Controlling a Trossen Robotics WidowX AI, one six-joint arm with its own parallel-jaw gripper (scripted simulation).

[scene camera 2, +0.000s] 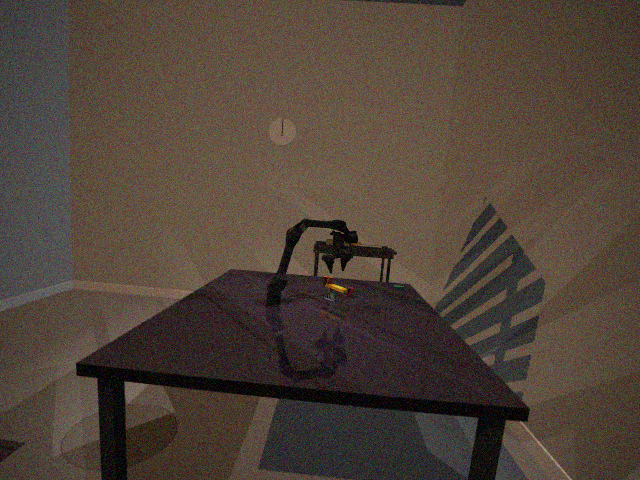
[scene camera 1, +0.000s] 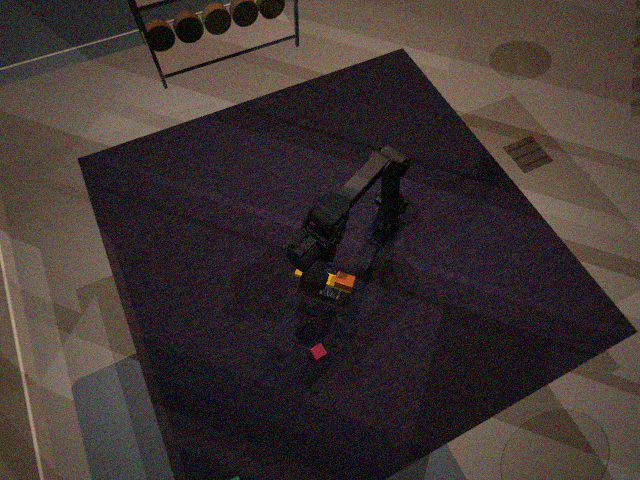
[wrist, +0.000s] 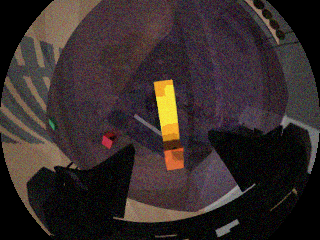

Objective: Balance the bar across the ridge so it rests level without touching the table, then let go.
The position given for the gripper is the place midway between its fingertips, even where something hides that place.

The gripper (scene camera 1: 322,267) is open and holds nothing. Also in view: a bar (wrist: 166,101).
The gripper shows as well in the wrist view (wrist: 172,141).
